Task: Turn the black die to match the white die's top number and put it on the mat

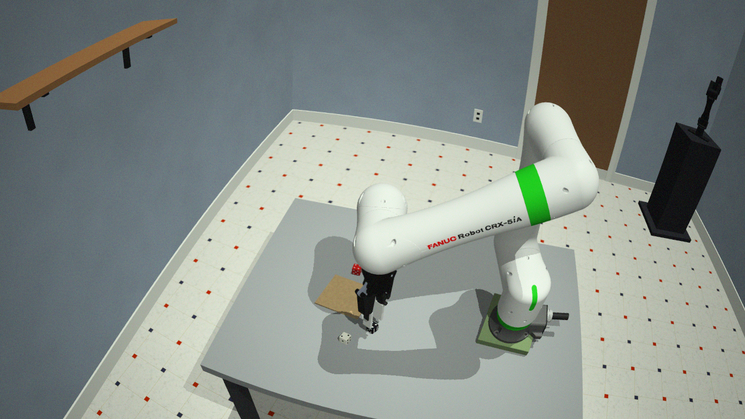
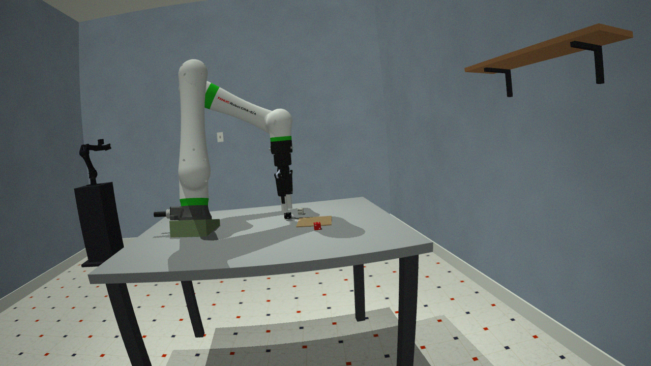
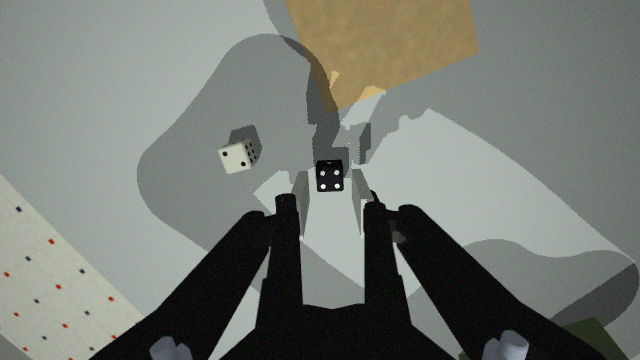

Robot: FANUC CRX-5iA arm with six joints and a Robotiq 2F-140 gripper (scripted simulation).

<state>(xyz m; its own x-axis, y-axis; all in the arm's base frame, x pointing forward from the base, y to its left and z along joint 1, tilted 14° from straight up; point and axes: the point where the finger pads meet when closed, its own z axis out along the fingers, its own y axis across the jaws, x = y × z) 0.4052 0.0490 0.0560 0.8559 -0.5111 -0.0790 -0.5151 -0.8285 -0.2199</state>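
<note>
Right now the black die is 6 cm below my hand. Also, from my hand: white die 6 cm to the left, 6 cm below, 6 cm ahead; then tan mat 11 cm to the right, 10 cm ahead, 7 cm below; then red die 23 cm to the right, 9 cm ahead, 6 cm below.
</note>
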